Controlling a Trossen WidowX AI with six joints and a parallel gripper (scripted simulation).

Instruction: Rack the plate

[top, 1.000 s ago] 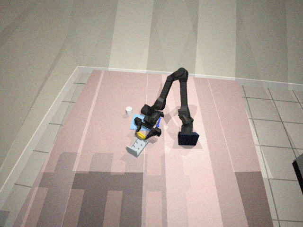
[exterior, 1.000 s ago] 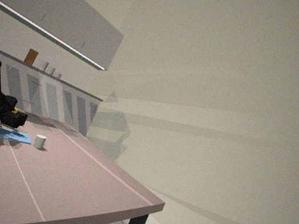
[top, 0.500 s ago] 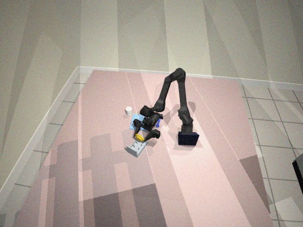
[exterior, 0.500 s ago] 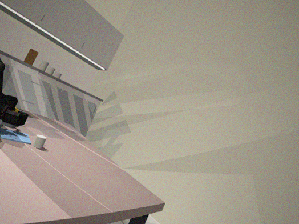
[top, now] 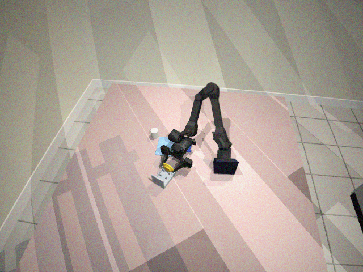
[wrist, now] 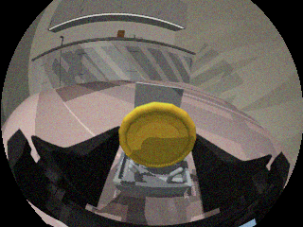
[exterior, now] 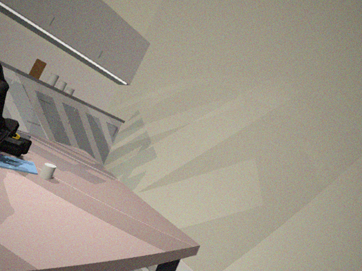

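Now: the yellow plate 1 cm to the right of my gripper tip. From my gripper tip the other things lie so: mat 1 cm ahead, 18 cm to the right, 5 cm below; blue spoon 10 cm behind, 18 cm to the right, 5 cm below; grey dish rack 1 cm ahead, 2 cm to the left, 3 cm below.
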